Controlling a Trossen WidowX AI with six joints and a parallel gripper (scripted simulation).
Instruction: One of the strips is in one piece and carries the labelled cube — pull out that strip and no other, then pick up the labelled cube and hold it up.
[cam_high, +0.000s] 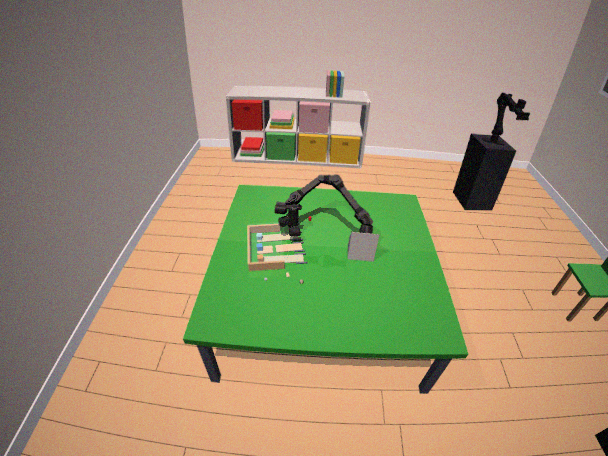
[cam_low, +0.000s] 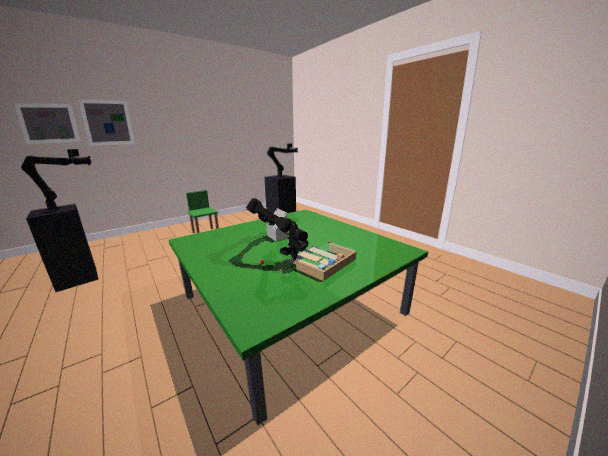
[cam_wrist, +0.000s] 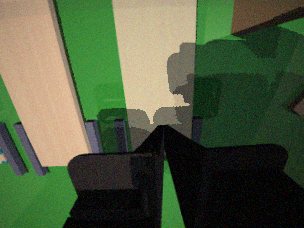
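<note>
Right now the labelled cube is 20 cm ahead of my gripper tip, 3 cm to the left of it and 1 cm above it. The rest, counted from my gripper tip: red piece (16 cm to the right, 11 cm behind).
</note>
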